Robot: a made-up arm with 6 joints.
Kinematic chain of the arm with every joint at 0, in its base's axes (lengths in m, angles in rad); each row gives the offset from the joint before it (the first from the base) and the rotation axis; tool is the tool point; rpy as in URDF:
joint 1: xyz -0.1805 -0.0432 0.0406 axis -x
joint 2: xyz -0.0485 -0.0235 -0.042 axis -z
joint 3: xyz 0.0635 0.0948 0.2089 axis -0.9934 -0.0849 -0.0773
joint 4: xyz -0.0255 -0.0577 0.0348 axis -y
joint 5: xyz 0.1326 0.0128 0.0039 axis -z
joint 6: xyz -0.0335 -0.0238 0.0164 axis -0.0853 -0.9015 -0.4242
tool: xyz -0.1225 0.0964 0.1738 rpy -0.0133 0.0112 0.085
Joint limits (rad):
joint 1: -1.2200..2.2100
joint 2: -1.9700..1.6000
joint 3: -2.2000..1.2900
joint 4: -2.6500..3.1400
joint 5: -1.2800..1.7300
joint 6: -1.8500..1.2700
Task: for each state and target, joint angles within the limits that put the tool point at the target. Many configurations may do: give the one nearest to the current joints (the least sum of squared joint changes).
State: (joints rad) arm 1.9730 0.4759 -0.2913 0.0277 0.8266 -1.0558
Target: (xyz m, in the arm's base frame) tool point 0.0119 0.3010 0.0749
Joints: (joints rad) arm 2.0771 0.3302 -0.7834 -0.2042 0.9159 -1.1900
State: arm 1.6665 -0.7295 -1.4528 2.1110 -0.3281 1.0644
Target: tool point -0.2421 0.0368 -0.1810
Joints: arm 2.1203 -0.5249 -1.4289 2.2640 -0.4087 1.1382
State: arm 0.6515 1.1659 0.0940 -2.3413 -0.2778 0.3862
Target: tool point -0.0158 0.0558 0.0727
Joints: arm 0.8537 0.5961 0.0980 -2.6500 0.1429 0.4294
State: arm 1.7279 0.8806 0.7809 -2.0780 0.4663 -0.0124
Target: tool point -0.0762 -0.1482 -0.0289
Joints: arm 2.1977 0.5003 0.3573 -2.2737 1.1100 0.3836
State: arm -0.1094 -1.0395 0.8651 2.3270 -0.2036 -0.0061
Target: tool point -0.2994 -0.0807 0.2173
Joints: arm 0.4530 -0.8497 1.0674 2.0643 -0.4481 0.0168
